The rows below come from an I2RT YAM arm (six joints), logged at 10 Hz.
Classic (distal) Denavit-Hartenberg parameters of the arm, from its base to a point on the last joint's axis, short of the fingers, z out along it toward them. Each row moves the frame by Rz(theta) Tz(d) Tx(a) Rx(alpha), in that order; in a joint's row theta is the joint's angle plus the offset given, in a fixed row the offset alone. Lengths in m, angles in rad.
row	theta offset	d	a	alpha
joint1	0	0.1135	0.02	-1.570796
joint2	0	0	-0.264	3.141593
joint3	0.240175	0	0.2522	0
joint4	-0.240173	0	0.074	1.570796
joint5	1.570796	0	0	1.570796
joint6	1.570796	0.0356	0	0
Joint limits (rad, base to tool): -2.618..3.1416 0..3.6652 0..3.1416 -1.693..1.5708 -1.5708..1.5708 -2.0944..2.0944
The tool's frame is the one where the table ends.
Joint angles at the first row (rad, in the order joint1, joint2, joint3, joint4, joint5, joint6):
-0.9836, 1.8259, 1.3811, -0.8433, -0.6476, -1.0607
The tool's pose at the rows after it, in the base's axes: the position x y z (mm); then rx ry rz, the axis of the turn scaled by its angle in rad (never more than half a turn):
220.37 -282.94 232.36 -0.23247 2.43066 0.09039
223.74 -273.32 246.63 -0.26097 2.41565 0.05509
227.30 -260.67 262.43 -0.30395 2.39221 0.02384
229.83 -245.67 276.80 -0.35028 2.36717 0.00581
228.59 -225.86 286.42 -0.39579 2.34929 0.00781
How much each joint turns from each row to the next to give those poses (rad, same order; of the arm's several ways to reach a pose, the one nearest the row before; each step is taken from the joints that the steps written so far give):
0.0156, -0.0385, 0.0004, 0.0008, 0.0126, 0.0088
0.0241, -0.0431, 0.0000, -0.0003, 0.0084, 0.0122
0.0301, -0.0488, 0.0000, -0.0054, 0.0031, 0.0065
0.0332, -0.0508, -0.0050, -0.0107, -0.0012, 0.0042
0.0362, -0.0637, -0.0316, -0.0145, -0.0019, 0.0026

